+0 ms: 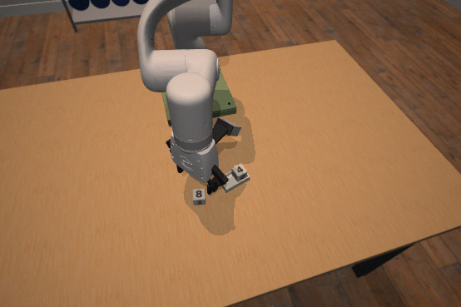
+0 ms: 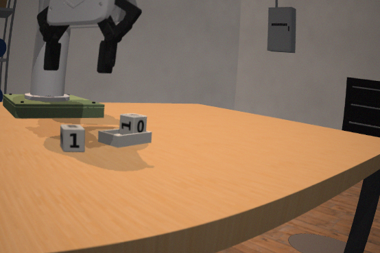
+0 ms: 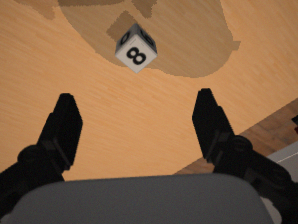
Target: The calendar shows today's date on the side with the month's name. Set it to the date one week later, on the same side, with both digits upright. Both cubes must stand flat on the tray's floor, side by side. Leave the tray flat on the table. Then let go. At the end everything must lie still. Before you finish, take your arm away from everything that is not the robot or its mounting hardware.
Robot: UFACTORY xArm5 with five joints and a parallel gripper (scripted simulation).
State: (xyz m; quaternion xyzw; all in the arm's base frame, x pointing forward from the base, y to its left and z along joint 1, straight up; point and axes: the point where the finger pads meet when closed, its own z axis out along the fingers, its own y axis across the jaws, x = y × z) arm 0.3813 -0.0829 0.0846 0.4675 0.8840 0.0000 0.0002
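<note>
My gripper is now 100 mm above the digit cube. Also, from my hand: tray 30 mm behind, 110 mm to the left, 100 mm below.
</note>
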